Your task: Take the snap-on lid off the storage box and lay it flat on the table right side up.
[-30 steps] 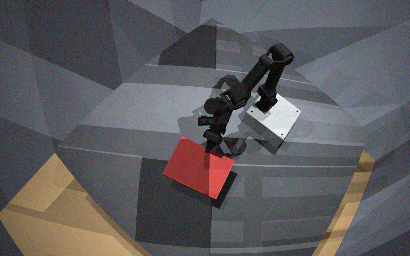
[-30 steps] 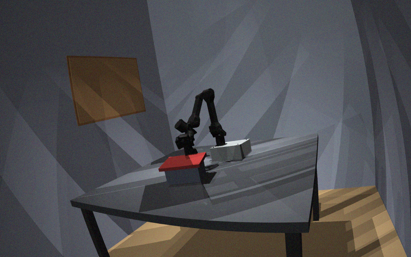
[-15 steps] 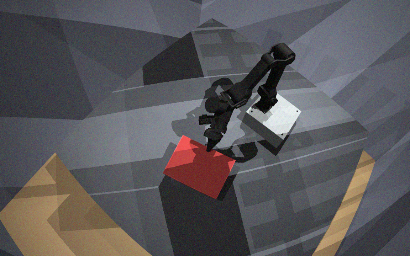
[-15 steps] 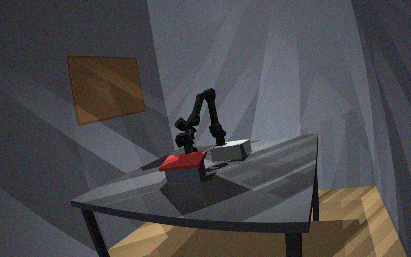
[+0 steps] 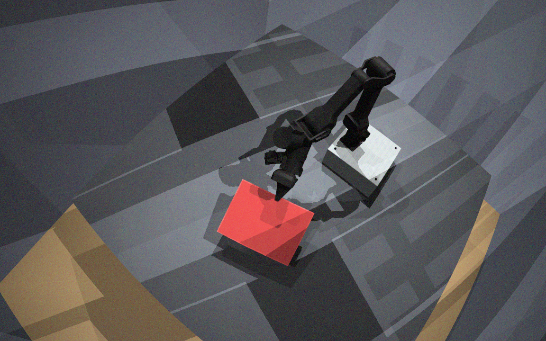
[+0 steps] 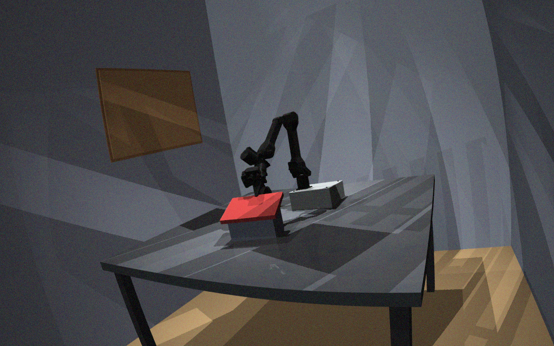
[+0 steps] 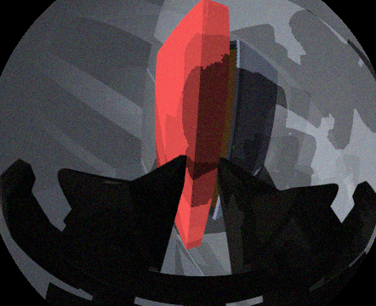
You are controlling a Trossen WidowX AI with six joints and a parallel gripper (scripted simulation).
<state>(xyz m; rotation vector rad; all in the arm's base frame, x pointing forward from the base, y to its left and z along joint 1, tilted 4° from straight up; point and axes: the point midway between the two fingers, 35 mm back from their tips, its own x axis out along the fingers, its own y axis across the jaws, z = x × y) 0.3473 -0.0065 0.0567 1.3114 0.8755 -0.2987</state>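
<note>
My gripper tip is now 70 mm short of the red lid, 30 mm to the right of it and 20 mm above it. From my gripper tip the other things lie so: storage box: 60 mm ahead, 20 mm to the left, 90 mm below.
</note>
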